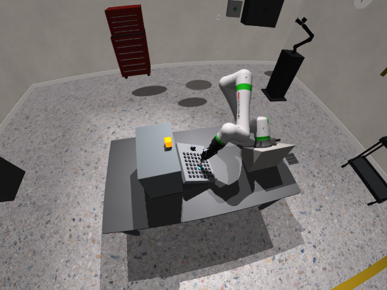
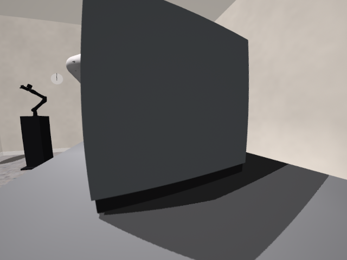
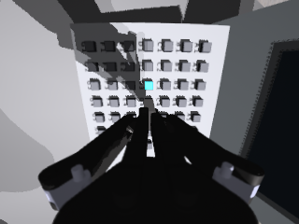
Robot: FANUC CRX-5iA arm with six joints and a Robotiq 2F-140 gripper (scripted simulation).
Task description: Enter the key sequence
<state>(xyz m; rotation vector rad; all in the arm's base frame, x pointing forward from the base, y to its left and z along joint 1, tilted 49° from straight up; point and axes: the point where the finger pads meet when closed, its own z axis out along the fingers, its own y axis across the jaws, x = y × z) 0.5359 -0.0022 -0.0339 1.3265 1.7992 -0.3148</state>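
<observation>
Now: hand 16 cm to the left of the black selector knob, 4 cm short of it and 4 cm above it. The rest, counted from my hand: key 5 cm below, 4 cm to the left, 2 cm ahead; white keypad panel 9 cm below, 5 cm ahead, 4 cm to the right.
</observation>
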